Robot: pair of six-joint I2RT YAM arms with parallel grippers.
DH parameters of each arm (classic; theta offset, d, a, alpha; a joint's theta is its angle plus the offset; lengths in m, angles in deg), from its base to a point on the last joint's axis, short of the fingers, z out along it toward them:
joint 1: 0 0.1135 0.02 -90
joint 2: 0 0 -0.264 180
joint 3: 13.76 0 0.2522 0
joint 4: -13.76 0 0.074 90
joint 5: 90 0 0 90
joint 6: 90 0.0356 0 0
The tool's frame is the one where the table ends.
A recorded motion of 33 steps. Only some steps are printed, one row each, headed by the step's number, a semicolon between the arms.
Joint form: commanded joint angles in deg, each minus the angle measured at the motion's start. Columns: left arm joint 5, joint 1, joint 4, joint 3, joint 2, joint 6; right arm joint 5, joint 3, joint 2, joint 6, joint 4, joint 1.
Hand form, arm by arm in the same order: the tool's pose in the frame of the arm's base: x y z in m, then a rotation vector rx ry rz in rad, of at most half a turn. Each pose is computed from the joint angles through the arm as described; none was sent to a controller.
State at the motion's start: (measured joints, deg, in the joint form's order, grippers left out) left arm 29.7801 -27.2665 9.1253 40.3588 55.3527 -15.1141; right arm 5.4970 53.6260 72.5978 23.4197 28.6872 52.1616
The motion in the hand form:
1: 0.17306 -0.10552 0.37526 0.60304 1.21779 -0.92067; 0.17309 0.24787 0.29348 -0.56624 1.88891 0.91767
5: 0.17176 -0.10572 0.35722 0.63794 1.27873 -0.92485; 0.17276 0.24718 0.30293 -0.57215 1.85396 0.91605
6: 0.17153 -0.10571 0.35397 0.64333 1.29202 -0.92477; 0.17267 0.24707 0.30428 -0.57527 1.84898 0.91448
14: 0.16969 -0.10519 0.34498 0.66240 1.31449 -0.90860; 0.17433 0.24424 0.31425 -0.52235 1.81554 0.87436
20: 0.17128 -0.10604 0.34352 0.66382 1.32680 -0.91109; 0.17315 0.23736 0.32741 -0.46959 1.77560 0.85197
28: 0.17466 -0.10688 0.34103 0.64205 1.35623 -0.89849; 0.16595 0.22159 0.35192 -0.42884 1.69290 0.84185
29: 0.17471 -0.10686 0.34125 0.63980 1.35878 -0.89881; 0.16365 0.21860 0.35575 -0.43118 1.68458 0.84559
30: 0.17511 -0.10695 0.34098 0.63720 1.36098 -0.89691; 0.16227 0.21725 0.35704 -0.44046 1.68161 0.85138
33: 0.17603 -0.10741 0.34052 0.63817 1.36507 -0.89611; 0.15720 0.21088 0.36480 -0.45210 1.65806 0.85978
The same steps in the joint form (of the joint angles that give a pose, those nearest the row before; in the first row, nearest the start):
1: 0.01 0.90 16.46 2.20 -5.08 1.31; -5.94 -2.75 1.76 -1.44 -22.01 2.86
5: 1.42 0.90 14.08 -0.54 -6.05 2.63; -5.76 -1.68 1.14 -2.50 -22.10 2.86
6: 1.60 0.90 13.47 -0.98 -6.22 2.89; -5.76 -1.51 1.06 -2.76 -22.18 2.86
14: 1.69 0.81 12.23 -2.48 -7.01 4.48; -2.42 -0.54 0.35 -3.12 -21.92 2.69
20: 1.77 0.81 11.88 -2.39 -6.57 4.48; 0.21 0.16 -1.49 -3.20 -22.00 2.42
28: 0.37 0.81 11.09 -2.21 -5.87 4.39; 2.06 1.04 -5.80 -4.52 -22.53 1.98
29: 0.28 0.81 10.92 -2.13 -5.87 4.30; 1.89 1.21 -6.67 -4.70 -23.14 1.98
30: 0.10 0.81 10.91 -2.13 -5.78 4.30; 1.36 1.22 -7.11 -4.87 -23.50 1.98
33: 0.10 0.81 10.83 -2.04 -5.52 4.39; 0.75 1.48 -8.96 -5.57 -24.47 1.98

